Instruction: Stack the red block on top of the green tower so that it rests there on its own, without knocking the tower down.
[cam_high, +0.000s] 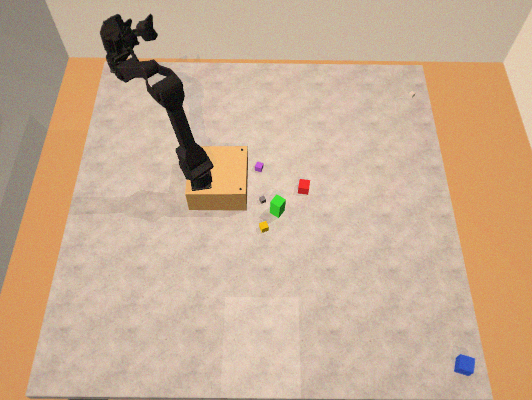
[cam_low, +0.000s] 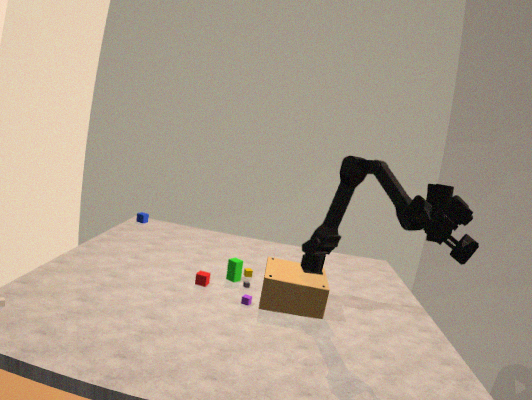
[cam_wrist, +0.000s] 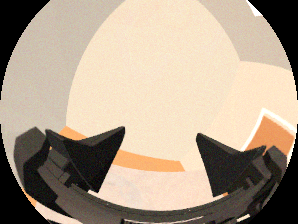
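Now: gripper tip 52 cm to the left of the red block, 47 cm short of it and 35 cm above it. Also, from my gripper tip: grey block 54 cm to the right, 36 cm below, 32 cm ahead; purple block 40 cm to the right, 36 cm below, 33 cm ahead; yellow block 65 cm to the right, 36 cm below, 31 cm ahead.
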